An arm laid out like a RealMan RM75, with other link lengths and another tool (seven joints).
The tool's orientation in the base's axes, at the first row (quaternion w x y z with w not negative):
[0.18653, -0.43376, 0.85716, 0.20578]
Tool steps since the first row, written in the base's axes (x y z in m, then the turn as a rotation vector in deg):
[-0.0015, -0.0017, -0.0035, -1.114, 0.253, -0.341]
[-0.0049, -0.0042, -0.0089, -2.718, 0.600, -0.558]
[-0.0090, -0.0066, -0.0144, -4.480, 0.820, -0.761]
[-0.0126, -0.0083, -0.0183, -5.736, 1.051, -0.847]
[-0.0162, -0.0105, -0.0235, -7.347, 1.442, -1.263]
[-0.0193, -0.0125, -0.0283, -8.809, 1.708, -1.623]
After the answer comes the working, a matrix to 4 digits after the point.
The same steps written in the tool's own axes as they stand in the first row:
[0.0037, -0.0004, 0.0019, 0.618, 0.985, 0.261]
[0.0100, 0.0001, 0.0047, 1.384, 2.447, 0.397]
[0.0166, 0.0011, 0.0075, 2.315, 3.972, 0.433]
[0.0216, 0.0024, 0.0094, 2.900, 5.110, 0.447]
[0.0277, 0.0031, 0.0122, 3.739, 6.563, 0.772]
[0.0331, 0.0037, 0.0148, 4.551, 7.837, 1.007]

The tool's axes in the first row as the columns of a matrix, in the base's axes (rounded; the answer above uses it unrounded):
[-0.5541, -0.8204, 0.1413]
[-0.6668, 0.5390, 0.5146]
[-0.4983, 0.1910, -0.8457]

